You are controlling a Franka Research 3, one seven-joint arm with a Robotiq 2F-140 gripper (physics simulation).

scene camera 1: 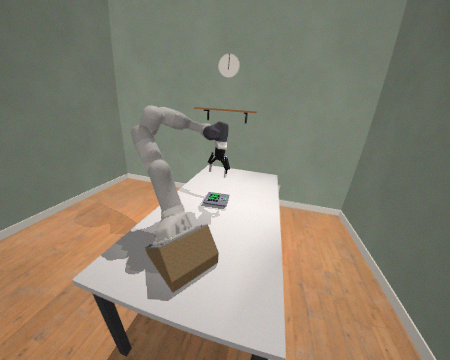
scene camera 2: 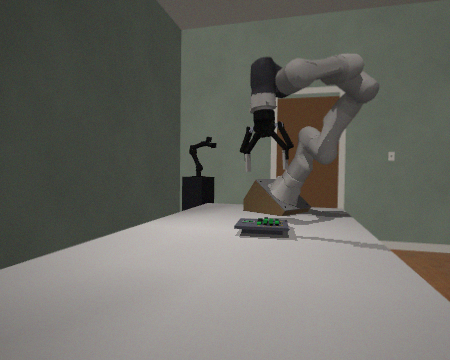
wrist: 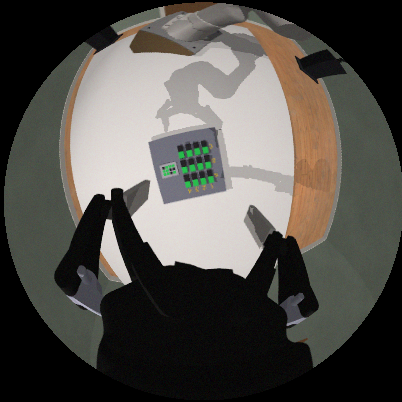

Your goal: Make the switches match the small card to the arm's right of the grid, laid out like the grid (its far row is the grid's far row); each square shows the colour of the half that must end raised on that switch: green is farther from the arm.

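Note:
A grey switch panel (scene camera 1: 209, 203) (scene camera 2: 250, 227) (wrist: 172, 193) lies on the table. Its switches (scene camera 1: 213, 196) (scene camera 2: 268, 221) (wrist: 200, 166) stand in three rows, each with a black half toward the arm's base and a green half farther away. Which halves are raised is too small to tell. The small card (scene camera 1: 223, 199) (scene camera 2: 247, 221) (wrist: 169, 170) lies beside the grid, left of it in the wrist view; it has green and dark squares, too small to read surely. My gripper (scene camera 1: 218, 172) (scene camera 2: 267, 167) (wrist: 198, 201) is open and empty, high above the panel.
The arm's wedge-shaped brown base block (scene camera 1: 187, 257) (scene camera 2: 262, 200) (wrist: 160, 44) stands on the white table (scene camera 1: 250, 260) (scene camera 2: 200, 300) (wrist: 115, 110). A black pedestal (scene camera 2: 198, 192) with a small dark arm stands beyond the table. The arm's shadow falls near the panel.

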